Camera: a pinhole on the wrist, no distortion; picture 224 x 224 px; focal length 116.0 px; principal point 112.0 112.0 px. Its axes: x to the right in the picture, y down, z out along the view. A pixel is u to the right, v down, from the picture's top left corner.
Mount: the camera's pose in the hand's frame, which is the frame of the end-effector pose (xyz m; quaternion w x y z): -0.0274 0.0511 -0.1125 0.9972 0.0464 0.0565 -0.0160
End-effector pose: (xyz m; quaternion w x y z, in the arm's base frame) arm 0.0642 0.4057 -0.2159 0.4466 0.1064 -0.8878 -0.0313
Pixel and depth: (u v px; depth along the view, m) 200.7 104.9 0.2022
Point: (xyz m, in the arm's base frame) -0.0790 0.3860 -0.1382
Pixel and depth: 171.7 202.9 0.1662
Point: -0.0519 0.5448 -0.1601
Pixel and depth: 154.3 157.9 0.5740
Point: -0.4785 0.5451 -0.2553
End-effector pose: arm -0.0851 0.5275 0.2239 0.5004 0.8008 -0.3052 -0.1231
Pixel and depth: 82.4 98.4 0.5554
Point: -0.3723 0.2888 -0.0522
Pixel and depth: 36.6 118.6 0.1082
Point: -0.1711 0.5619 0.2561
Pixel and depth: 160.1 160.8 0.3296
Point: -0.1297 0.2344 0.2767
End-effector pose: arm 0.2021 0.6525 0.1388 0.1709 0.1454 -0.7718 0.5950
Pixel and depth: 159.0 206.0 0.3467
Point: -0.0904 0.4903 -0.1025
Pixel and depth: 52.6 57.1 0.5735
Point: 0.5121 0.1429 0.1450
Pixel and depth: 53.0 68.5 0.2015
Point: 0.3096 0.5560 0.1046
